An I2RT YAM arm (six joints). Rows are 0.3 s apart.
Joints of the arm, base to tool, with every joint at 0 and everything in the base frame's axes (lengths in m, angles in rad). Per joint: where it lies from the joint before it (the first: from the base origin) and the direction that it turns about. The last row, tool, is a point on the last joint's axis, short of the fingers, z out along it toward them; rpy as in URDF.
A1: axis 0 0 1 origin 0.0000 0.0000 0.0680
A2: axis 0 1 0 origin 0.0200 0.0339 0.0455
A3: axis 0 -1 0 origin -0.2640 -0.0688 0.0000
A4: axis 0 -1 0 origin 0.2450 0.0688 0.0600
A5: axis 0 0 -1 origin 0.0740 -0.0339 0.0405
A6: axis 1 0 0 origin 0.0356 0.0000 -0.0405
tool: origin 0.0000 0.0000 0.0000 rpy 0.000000 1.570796 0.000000
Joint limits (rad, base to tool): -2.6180..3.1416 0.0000..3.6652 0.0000..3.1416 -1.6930..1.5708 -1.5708..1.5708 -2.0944..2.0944
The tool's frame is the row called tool.
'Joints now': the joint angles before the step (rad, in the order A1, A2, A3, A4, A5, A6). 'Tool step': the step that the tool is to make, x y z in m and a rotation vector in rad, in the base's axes. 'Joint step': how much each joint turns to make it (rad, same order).
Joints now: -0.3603 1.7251 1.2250 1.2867 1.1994 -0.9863
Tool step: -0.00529 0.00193 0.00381 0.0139 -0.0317 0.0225
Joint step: -0.0002 -0.0412 -0.0160 -0.0856 0.0001 0.0914
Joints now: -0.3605 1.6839 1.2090 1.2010 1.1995 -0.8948
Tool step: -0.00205 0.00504 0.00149 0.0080 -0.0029 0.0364
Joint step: 0.0107 -0.0328 -0.0156 -0.0752 -0.0143 0.0624
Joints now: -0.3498 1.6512 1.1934 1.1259 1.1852 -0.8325
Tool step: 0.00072 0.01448 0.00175 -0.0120 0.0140 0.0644
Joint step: 0.0382 -0.0281 -0.0206 -0.0251 -0.0304 0.0089
